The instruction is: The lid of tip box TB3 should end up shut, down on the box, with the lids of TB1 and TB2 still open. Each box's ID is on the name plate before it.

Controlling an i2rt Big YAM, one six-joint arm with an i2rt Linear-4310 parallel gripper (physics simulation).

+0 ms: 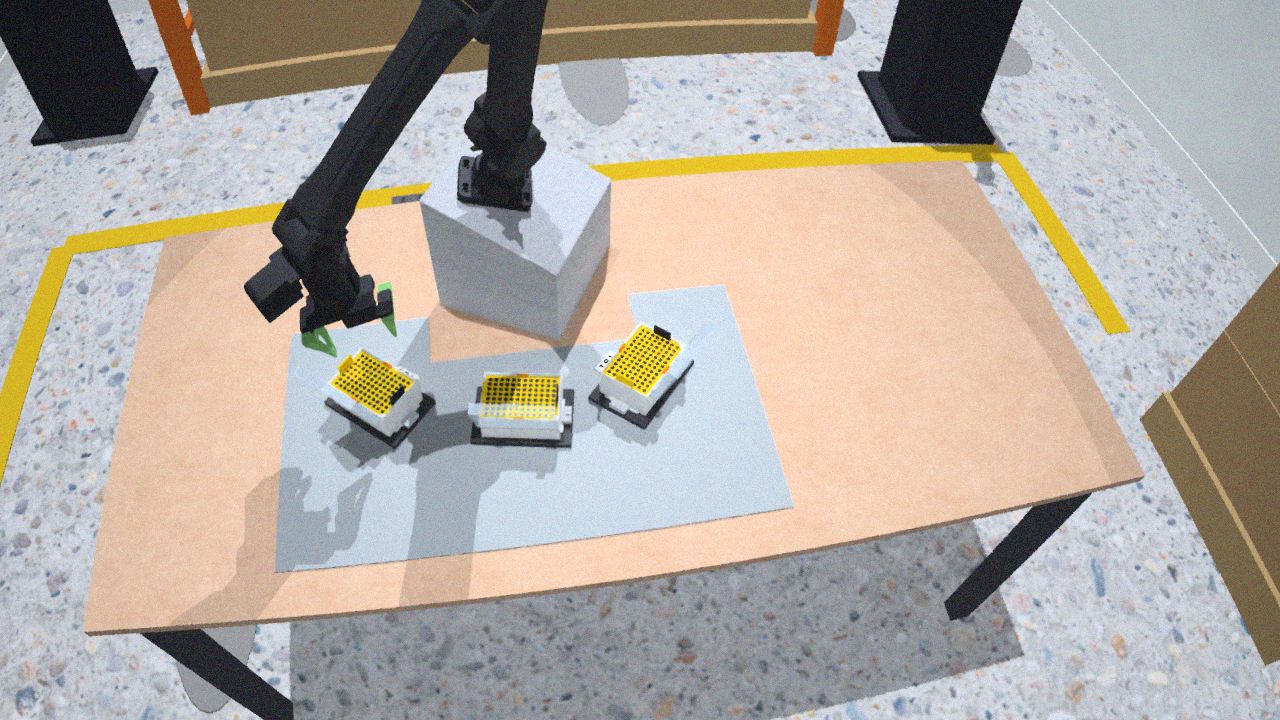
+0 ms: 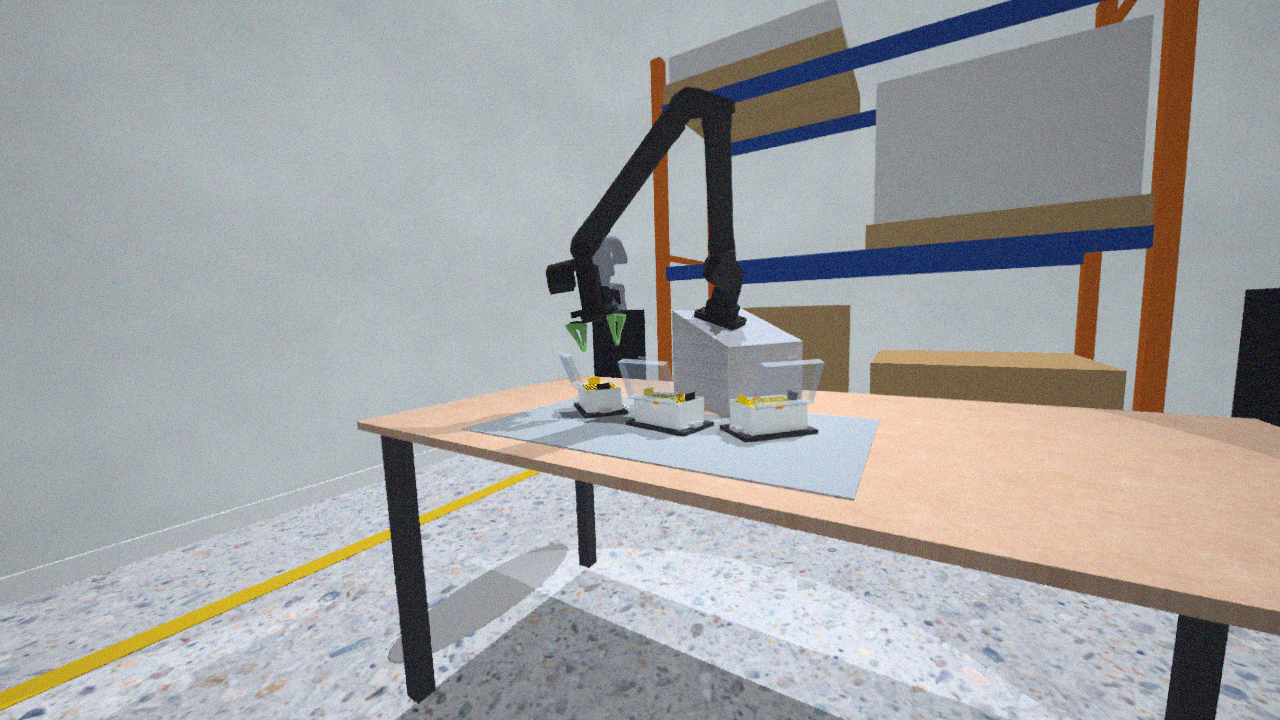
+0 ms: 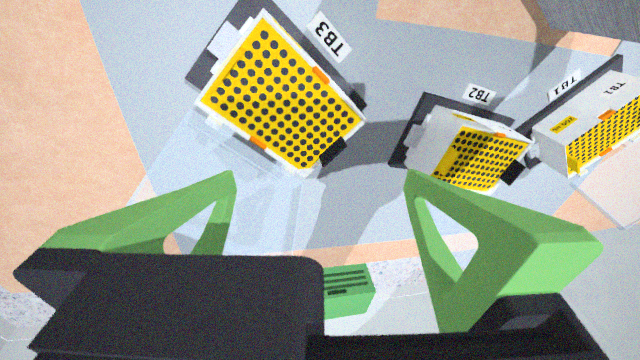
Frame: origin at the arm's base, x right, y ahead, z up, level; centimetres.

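Seen in the pictures: gripper, fingertip midpoint: (image 1: 365,344) (image 2: 600,348) (image 3: 320,179); arm's base at its link origin: (image 1: 493,186) (image 2: 719,320).
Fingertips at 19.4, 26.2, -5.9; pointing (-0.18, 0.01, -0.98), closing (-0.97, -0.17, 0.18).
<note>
Pixels of each thing's top centre, then the offset from my fingertips to it, as dx, dy, dz. Level surfaces: height alone.
- Box TB3 at its top centre: (image 3: 288,118) (image 1: 369,376) (image 2: 598,380) +1.1, +0.0, -7.9
- Box TB2 at its top centre: (image 3: 487,171) (image 1: 519,390) (image 2: 668,390) -22.3, +4.3, -7.9
- Box TB1 at its top centre: (image 1: 637,352) (image 3: 612,132) (image 2: 764,397) -40.7, -2.1, -8.8
- blue-grey mat at its surface level: dz -15.3
- wooden table at its surface level: dz -15.6
Box TB3 (image 1: 371,385) (image 2: 599,400) (image 3: 280,95) is white with a yellow tip rack; its name plate (image 3: 329,37) lies before it. Its clear lid (image 2: 570,369) stands open, tilted outward on the side away from the plate. Box TB2 (image 1: 521,394) (image 2: 669,413) (image 3: 480,155) is in the middle, its clear lid (image 2: 642,368) up. Box TB1 (image 1: 642,360) (image 2: 768,419) (image 3: 560,131) is farthest from the gripper, its lid (image 2: 805,380) (image 3: 615,185) open. My green-fingered gripper (image 1: 365,343) (image 2: 599,346) (image 3: 320,179) is open and empty, above and near TB3.
The boxes stand on dark bases on a blue-grey mat (image 1: 626,474) (image 2: 805,465). The arm's grey pedestal block (image 1: 510,277) (image 2: 760,358) stands behind them on the wooden table (image 1: 895,358) (image 2: 1029,474). An orange and blue rack (image 2: 1170,205) stands beyond the table.
</note>
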